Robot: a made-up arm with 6 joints.
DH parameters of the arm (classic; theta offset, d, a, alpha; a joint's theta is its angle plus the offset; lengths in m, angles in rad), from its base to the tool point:
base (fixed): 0 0.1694 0 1.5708
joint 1: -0.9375 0 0.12 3.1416
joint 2: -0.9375 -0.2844 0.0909 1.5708
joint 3: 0 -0.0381 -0.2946 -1.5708
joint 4: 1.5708 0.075 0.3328 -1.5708
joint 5: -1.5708 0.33 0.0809 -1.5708
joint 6: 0.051 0 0.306 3.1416
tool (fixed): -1.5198 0.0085 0 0
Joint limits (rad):
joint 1: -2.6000..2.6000
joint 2: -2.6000..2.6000
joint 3: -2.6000..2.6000
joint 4: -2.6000..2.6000
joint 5: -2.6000..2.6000
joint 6: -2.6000..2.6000
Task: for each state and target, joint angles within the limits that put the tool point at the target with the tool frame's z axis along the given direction. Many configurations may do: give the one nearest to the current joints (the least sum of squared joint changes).
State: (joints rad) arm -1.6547 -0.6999 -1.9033 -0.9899 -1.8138 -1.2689
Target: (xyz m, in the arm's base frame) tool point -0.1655 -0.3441 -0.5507 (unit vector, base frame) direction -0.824 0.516 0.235
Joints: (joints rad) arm -1.6659 -1.4059 -2.3429 -1.6376 -1.8013 -1.7127
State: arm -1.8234 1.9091 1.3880 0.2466 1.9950 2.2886
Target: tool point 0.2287 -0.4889 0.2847 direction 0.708 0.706 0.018
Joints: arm -1.6690 1.7076 0.7498 0.1074 1.7553 2.2107
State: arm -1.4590 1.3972 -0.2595 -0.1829 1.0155 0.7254
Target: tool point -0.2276 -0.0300 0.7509 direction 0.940 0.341 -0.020
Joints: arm -1.0913 1.6377 0.6160 -0.9012 0.8806 -0.1194
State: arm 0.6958 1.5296 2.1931 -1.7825 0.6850 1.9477
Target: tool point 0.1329 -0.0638 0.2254 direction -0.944 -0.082 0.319
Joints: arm 1.0264 1.4025 1.4542 -1.8188 1.3659 1.1869
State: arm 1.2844 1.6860 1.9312 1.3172 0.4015 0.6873
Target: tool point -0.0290 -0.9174 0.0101 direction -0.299 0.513 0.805
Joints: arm 1.3010 1.9867 1.6867 0.9412 0.7432 1.4991
